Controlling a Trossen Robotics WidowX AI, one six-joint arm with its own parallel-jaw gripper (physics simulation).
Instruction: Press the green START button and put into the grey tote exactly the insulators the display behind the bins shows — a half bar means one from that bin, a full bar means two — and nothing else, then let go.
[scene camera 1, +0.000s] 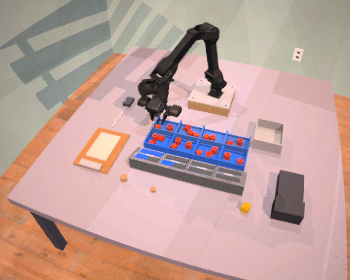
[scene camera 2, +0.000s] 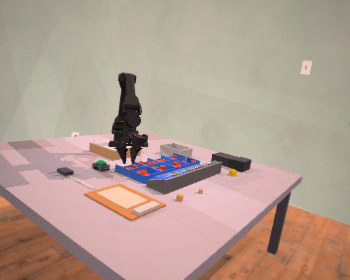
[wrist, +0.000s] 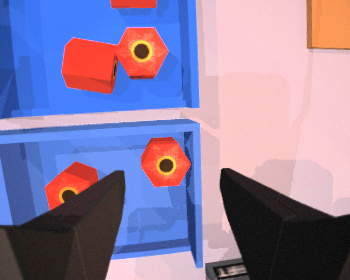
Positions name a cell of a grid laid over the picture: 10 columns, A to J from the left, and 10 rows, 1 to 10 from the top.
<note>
I see my gripper (scene camera 2: D6).
My gripper is seen too in the wrist view (wrist: E7).
</note>
